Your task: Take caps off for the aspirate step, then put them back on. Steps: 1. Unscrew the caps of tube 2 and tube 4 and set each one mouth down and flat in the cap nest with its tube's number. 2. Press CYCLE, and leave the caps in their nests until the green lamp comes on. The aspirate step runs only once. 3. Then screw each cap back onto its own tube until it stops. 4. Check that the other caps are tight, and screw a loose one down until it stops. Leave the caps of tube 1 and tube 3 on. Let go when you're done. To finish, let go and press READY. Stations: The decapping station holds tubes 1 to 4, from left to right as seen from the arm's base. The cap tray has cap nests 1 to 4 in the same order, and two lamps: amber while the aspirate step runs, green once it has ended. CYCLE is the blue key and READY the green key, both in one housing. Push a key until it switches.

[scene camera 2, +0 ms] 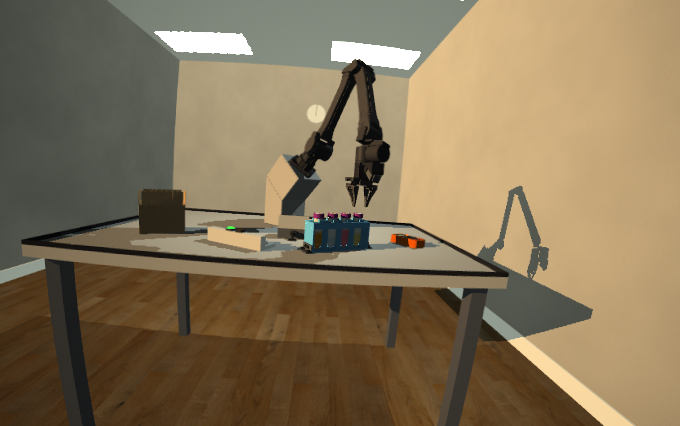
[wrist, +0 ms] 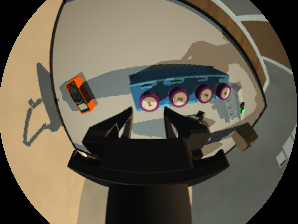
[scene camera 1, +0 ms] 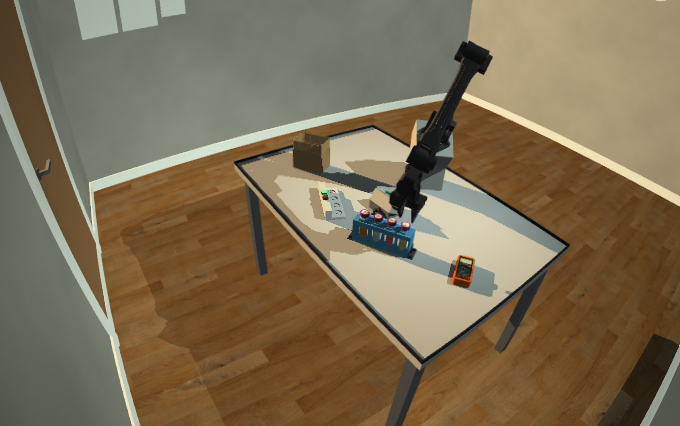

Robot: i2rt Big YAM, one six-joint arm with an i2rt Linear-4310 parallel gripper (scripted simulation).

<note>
In view: the gripper (wrist: 148,110) and a cardboard box (scene camera 2: 161,211).
The cardboard box is seen too in scene camera 1 (scene camera 1: 315,158).
</note>
